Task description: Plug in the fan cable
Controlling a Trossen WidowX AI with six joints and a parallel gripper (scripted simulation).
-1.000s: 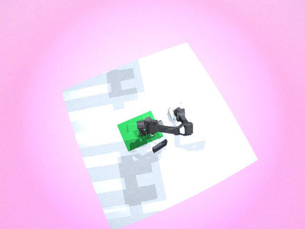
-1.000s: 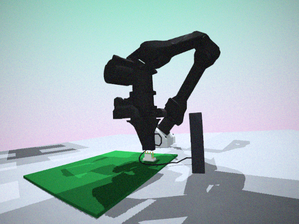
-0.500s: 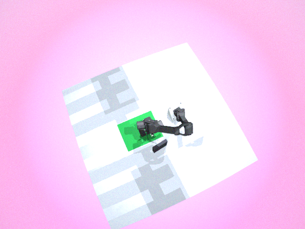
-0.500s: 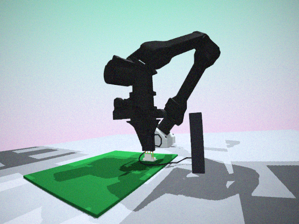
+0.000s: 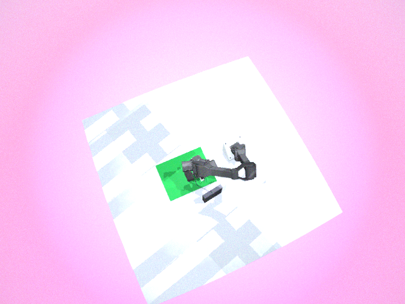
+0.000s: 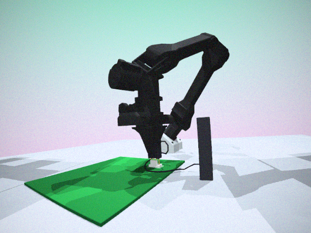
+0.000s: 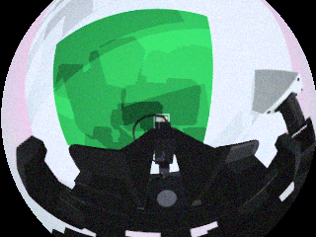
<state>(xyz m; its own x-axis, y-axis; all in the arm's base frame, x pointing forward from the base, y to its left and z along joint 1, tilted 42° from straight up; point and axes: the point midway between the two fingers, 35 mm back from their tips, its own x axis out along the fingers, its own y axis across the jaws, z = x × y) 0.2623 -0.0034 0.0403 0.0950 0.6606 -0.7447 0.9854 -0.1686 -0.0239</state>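
My gripper tip is now 10 mm to the right of the black fan plug and 10 mm below it. From my gripper tip the other things lie so: green board (70 mm ahead, 70 mm to the right, 50 mm below); then fan (10 mm ahead, 130 mm to the left, 20 mm above).
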